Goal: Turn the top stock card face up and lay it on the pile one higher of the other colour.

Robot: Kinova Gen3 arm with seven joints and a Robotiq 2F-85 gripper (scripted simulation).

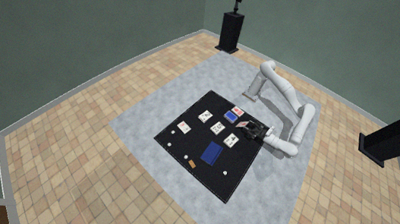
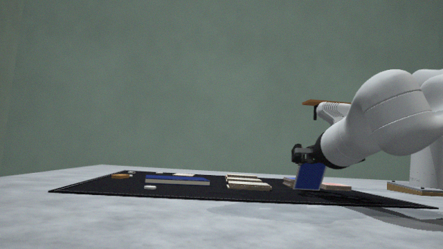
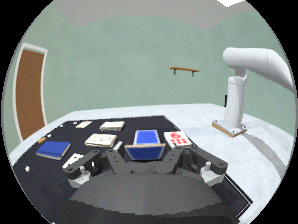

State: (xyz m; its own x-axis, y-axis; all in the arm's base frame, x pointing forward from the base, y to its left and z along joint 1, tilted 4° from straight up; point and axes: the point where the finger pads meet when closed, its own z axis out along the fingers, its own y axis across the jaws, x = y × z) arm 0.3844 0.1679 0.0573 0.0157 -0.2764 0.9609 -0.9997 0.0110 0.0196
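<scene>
Now: hand 40 mm to the left of the blue-backed card and 30 mm above it.
</scene>
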